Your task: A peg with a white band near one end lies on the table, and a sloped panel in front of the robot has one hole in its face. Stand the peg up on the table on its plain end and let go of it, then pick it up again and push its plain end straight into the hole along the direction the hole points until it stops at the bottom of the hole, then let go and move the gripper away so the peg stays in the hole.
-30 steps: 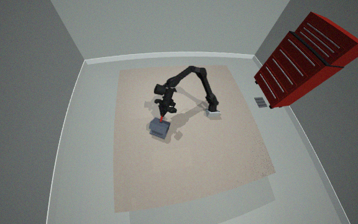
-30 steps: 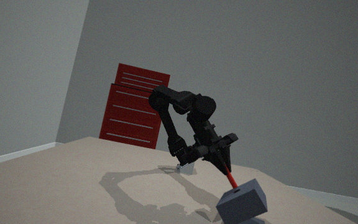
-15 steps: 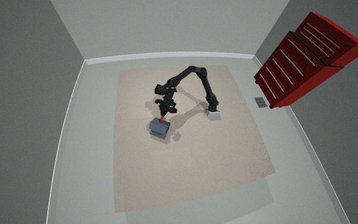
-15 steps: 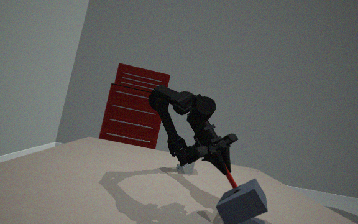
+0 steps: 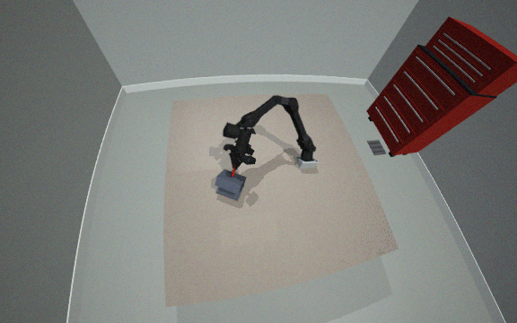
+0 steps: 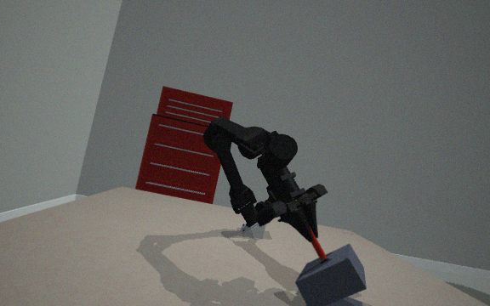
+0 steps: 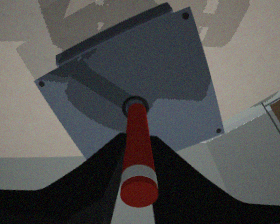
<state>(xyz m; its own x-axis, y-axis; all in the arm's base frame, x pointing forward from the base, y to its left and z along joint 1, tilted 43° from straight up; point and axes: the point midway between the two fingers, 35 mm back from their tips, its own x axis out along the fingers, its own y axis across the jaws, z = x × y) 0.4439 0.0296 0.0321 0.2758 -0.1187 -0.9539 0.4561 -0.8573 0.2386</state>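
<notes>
My gripper tip is now 60 mm above the grey sloped panel, 40 mm to the right of it and 30 mm short of it. Round my gripper tip: red peg (10 mm to the right, 10 mm behind, 10 mm above).
</notes>
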